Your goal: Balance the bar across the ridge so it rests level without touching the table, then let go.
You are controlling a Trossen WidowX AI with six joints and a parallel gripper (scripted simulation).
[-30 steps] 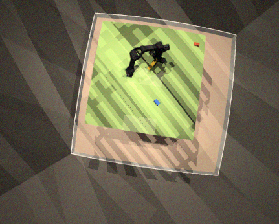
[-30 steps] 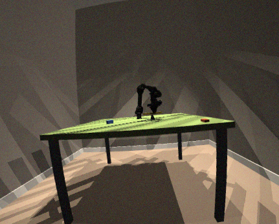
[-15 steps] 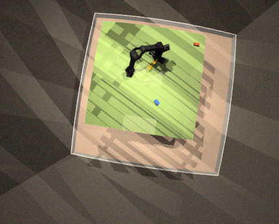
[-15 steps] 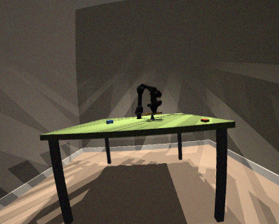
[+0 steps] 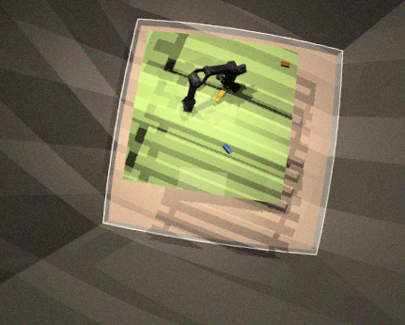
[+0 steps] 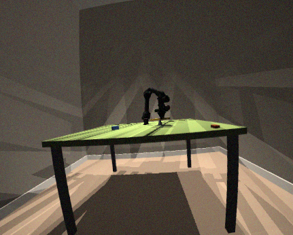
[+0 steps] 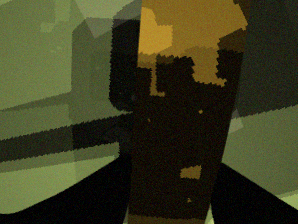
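Now: the orange-yellow bar 20 mm behind my gripper tip and 30 mm to the right of it. Also, from my gripper tip: blue block (80 mm ahead, 460 mm to the right, 50 mm below); red block (460 mm ahead, 320 mm to the left, 50 mm below).
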